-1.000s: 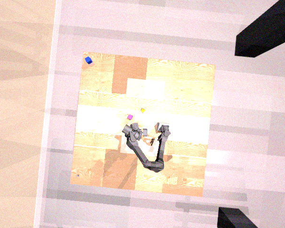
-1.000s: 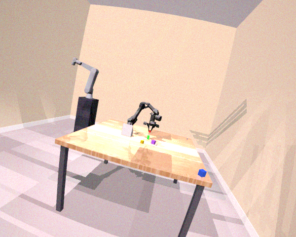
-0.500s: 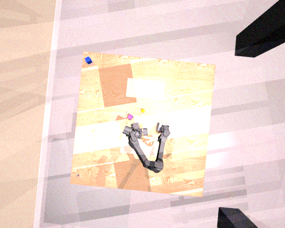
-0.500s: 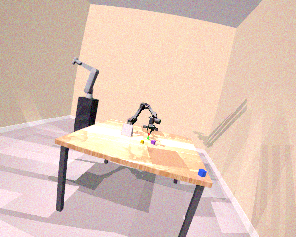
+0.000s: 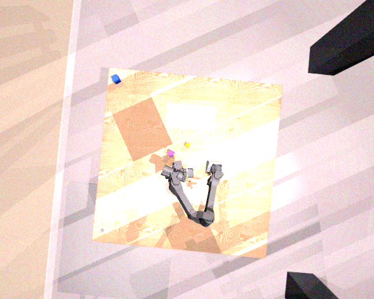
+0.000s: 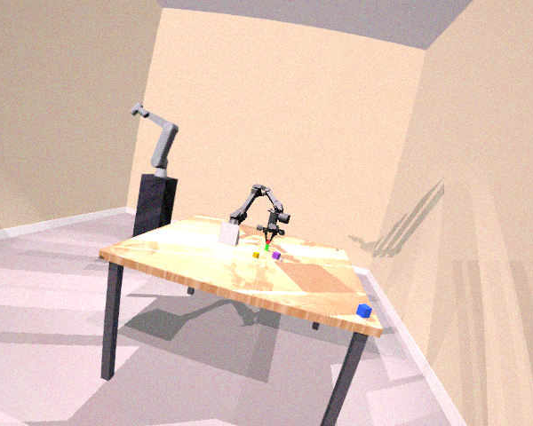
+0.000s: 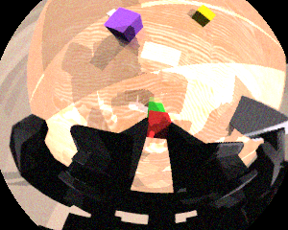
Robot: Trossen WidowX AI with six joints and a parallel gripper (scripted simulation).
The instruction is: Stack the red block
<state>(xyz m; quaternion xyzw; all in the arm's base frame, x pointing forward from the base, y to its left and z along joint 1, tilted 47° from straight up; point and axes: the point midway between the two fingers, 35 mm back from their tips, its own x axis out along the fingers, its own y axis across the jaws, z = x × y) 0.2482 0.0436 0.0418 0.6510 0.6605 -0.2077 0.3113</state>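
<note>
Right now the red block is right at my gripper tip. The rest, counted from my gripper tip: purple block: 80 mm ahead, 120 mm to the right, 30 mm below; then yellow block: 40 mm behind, 190 mm to the right, 40 mm below; then blue block: 530 mm ahead, 630 mm to the right, 30 mm below.
</note>
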